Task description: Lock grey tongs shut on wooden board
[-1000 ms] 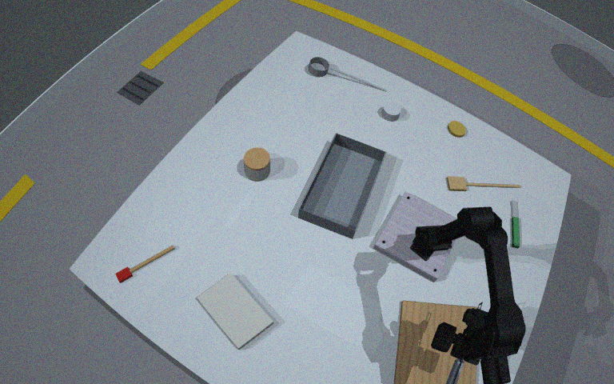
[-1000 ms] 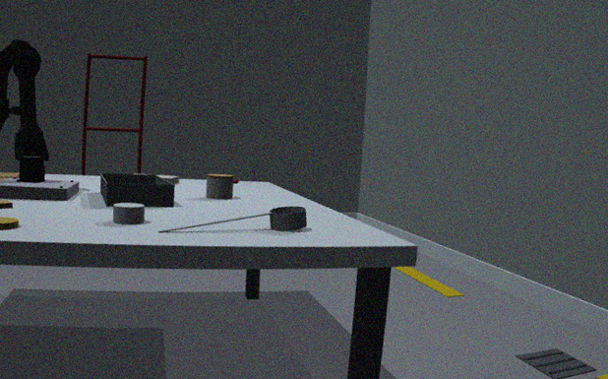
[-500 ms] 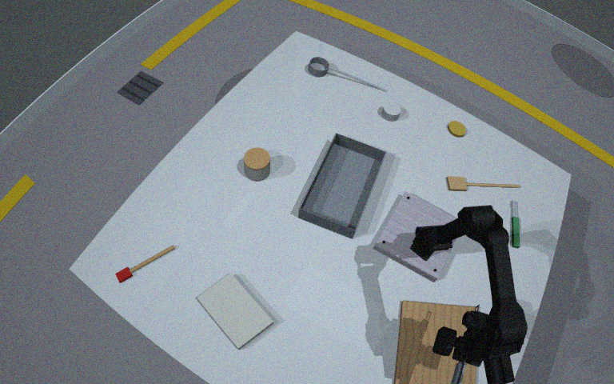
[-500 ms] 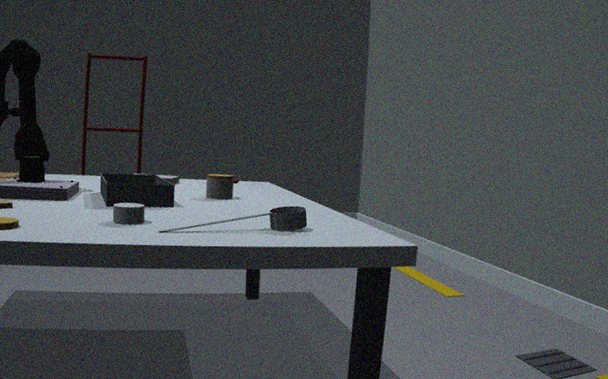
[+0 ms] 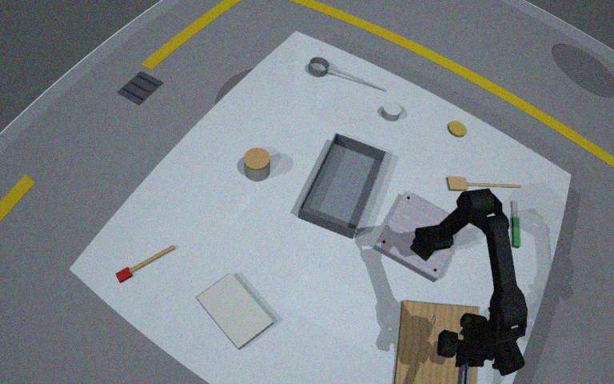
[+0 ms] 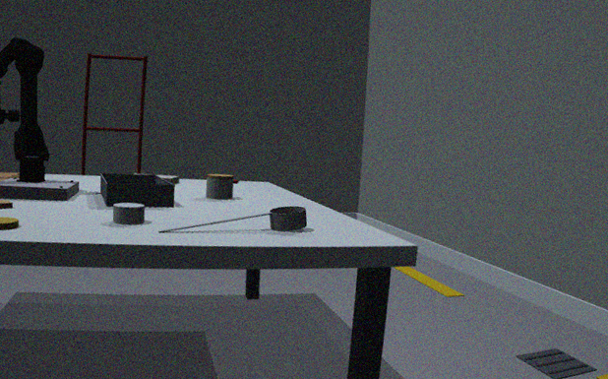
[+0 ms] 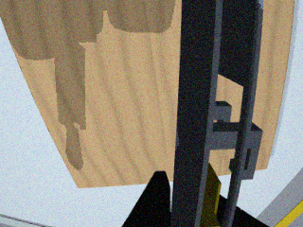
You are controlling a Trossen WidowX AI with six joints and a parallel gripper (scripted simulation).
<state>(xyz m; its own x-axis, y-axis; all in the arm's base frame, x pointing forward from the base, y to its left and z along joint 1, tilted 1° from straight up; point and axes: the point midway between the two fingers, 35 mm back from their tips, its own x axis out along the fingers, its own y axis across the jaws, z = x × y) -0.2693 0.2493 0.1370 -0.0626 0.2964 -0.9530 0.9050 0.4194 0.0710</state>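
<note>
My gripper tip is now 10 mm short of the yellow slider, 30 mm to the left of it and 30 mm below it. Also, from my gripper tip: pale slab 530 mm ahead, 240 mm to the left, 130 mm below; green-handled tool 70 mm ahead, 590 mm to the right, 130 mm below; wooden board 20 mm ahead, 20 mm to the right, 130 mm below.
</note>
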